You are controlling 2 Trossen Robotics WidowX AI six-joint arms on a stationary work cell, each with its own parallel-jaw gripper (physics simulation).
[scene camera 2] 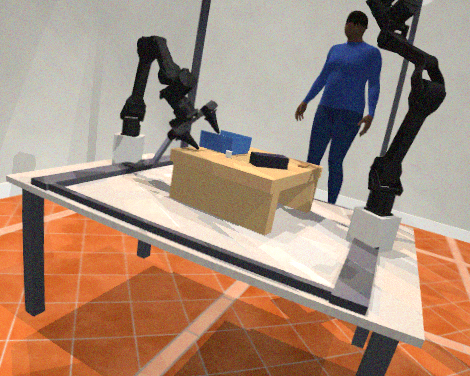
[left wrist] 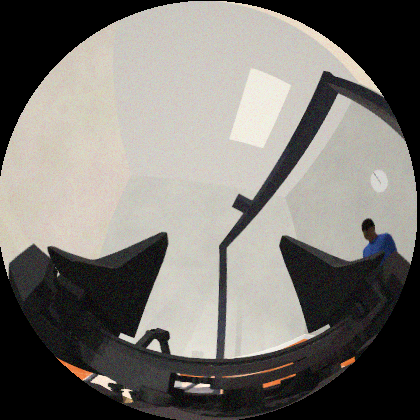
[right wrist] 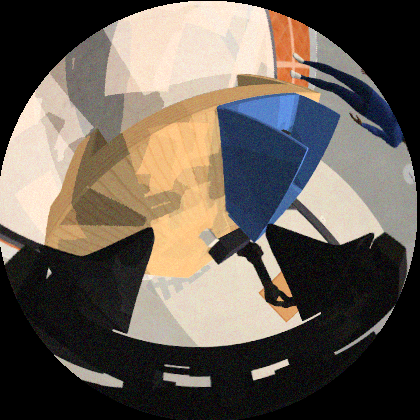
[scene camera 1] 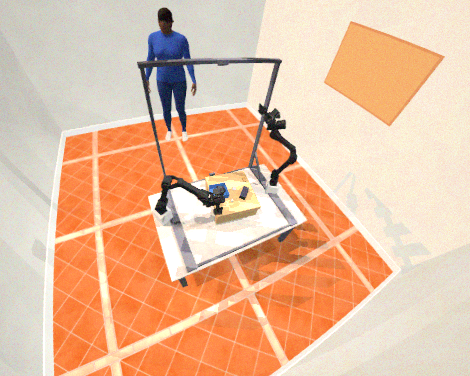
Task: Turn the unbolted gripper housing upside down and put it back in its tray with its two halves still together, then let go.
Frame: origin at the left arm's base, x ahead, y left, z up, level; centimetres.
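Seen in the pictures: left gripper, fingertip midpoint: [left wrist: 226, 240] [scene camera 1: 262, 106]; right gripper, fingertip midpoint: [scene camera 2: 209, 141] [right wrist: 210, 231]; left arm's base at its link origin: [scene camera 2: 378, 212] [scene camera 1: 272, 183]; right arm's base at its link origin: [scene camera 2: 129, 134] [scene camera 1: 161, 210].
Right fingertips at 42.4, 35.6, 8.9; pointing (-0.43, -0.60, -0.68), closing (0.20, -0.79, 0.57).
Pixels of each thing's top centre, then the offset from my right fingertips to it, as dx, dy, dz. Level surfaces: height alone.
- blue open tray at its top centre: [right wrist: 303, 181] [scene camera 2: 226, 133] [scene camera 1: 219, 189] +4.5, -8.7, +2.3
- dark oblong box at its top centre: [right wrist: 238, 248] [scene camera 2: 270, 154] [scene camera 1: 244, 191] -15.8, -12.9, +0.2
- white table at its surface level: dz -19.6
- small white piece at its top centre: [right wrist: 213, 242] [scene camera 2: 229, 151] -7.0, -3.7, -1.3
A blue open tray [scene camera 1: 225, 186] [scene camera 2: 212, 141] [right wrist: 260, 170] stands on the wooden stand. A small dark spot shows past its near wall in the right wrist view; the walls hide most of the inside, and I cannot tell whether it is the housing. A dark oblong box [scene camera 1: 244, 192] [scene camera 2: 269, 161] [right wrist: 229, 246] lies on the stand apart from the tray; whether it holds anything I cannot tell. My right gripper [scene camera 2: 208, 139] [right wrist: 210, 231] is open and empty beside the blue tray, low over the stand's edge. My left gripper [scene camera 1: 272, 115] [left wrist: 226, 240] is open and empty, raised high and pointing upward, away from the stand.
The wooden stand [scene camera 1: 237, 215] [scene camera 2: 220, 200] [right wrist: 190, 107] sits on the white table [scene camera 1: 215, 250] [scene camera 2: 150, 187]. A small white piece [scene camera 2: 229, 153] [right wrist: 207, 235] is on it between tray and dark box. A dark frame [scene camera 1: 210, 61] rises over the table. A person [scene camera 1: 172, 65] [scene camera 2: 342, 80] stands behind.
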